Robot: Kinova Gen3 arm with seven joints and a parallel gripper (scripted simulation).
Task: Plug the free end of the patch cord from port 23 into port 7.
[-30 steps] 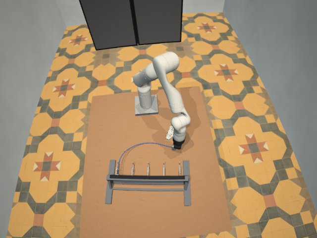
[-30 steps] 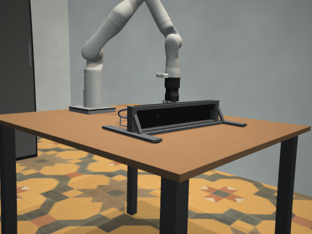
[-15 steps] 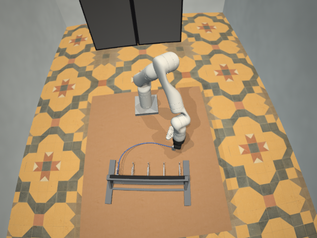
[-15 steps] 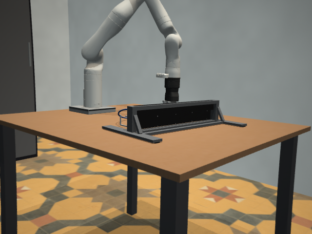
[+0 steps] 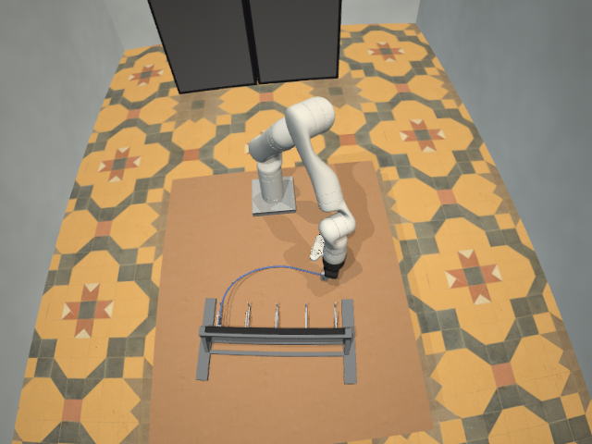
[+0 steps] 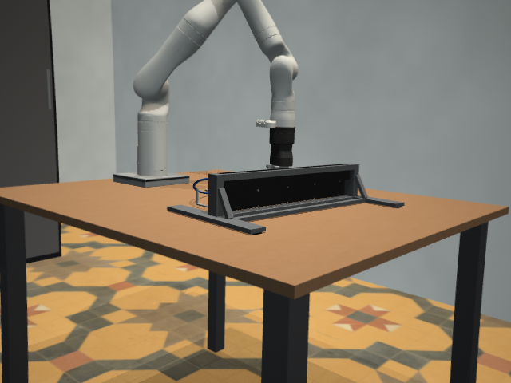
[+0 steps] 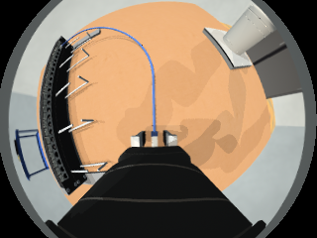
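Right now the patch cord plug is 2 cm below my hand and 1 cm to the left of it.
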